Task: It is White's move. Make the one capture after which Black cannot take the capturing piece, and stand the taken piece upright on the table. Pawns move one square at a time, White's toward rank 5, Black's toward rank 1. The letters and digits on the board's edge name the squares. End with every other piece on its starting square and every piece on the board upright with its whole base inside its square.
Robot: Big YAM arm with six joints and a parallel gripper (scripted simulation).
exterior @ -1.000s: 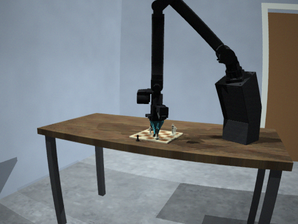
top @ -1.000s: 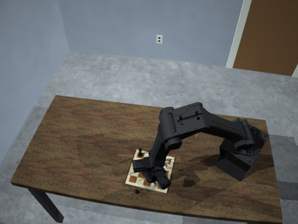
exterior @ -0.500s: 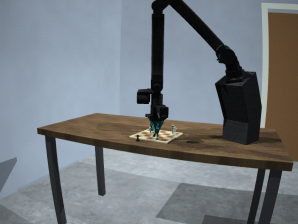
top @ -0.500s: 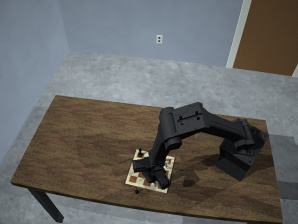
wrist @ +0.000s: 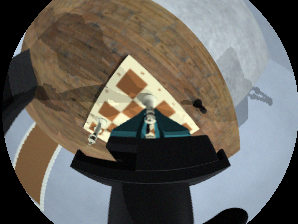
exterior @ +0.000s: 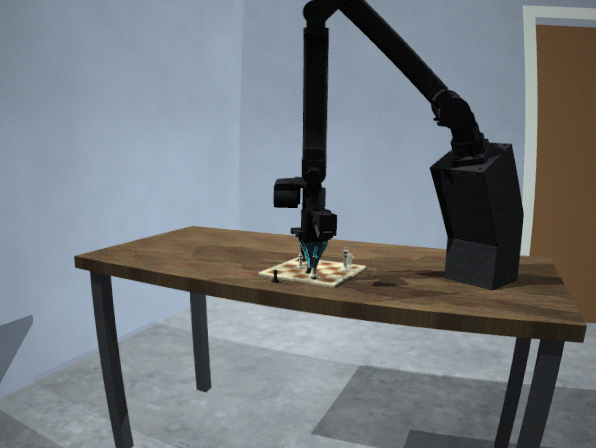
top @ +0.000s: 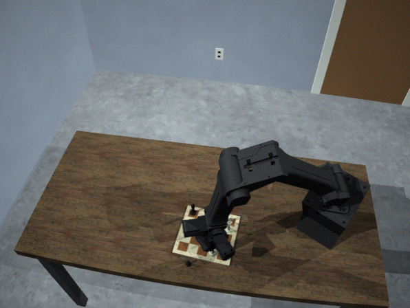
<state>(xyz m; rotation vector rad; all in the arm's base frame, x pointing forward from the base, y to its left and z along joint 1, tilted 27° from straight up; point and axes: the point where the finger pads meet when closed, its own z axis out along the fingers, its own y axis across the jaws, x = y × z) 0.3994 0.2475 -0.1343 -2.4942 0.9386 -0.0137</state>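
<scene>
The chessboard lies 70 mm to the right of my hand, 40 mm below it and 40 mm ahead of it. The rest, counted from my hand: tall black piece 140 mm to the right, 120 mm ahead; then tall white piece 110 mm to the right, 30 mm behind.
</scene>
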